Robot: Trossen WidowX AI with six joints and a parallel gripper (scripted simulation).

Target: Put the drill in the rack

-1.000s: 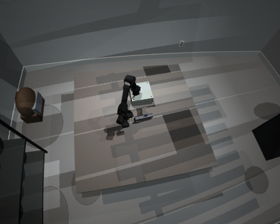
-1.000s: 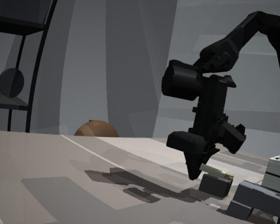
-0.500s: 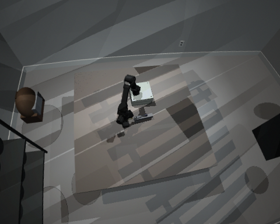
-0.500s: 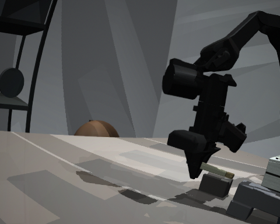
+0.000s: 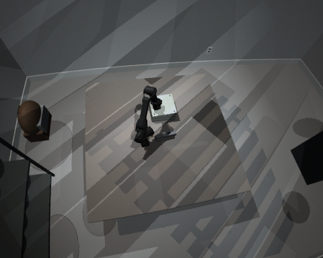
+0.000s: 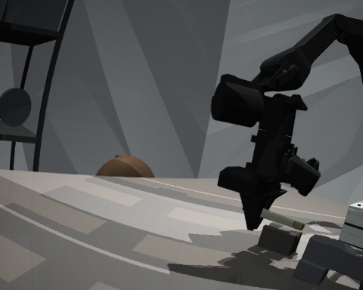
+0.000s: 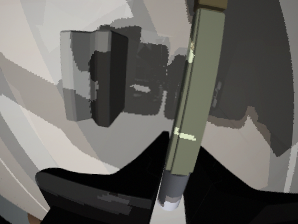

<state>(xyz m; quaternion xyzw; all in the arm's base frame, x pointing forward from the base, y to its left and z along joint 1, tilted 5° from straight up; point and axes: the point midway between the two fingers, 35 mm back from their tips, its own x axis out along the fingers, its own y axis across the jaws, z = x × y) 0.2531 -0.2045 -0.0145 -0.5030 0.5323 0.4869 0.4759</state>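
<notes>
My gripper tip is 70 mm past the dark block, 30 mm to the right of it and 20 mm above it. The rest, counted from my gripper tip: long dark fixture (10 mm ahead, 200 mm to the left, 10 mm below); then blue key (10 mm ahead, 220 mm to the left, 10 mm above); then drill (40 mm to the left, 30 mm above).
</notes>
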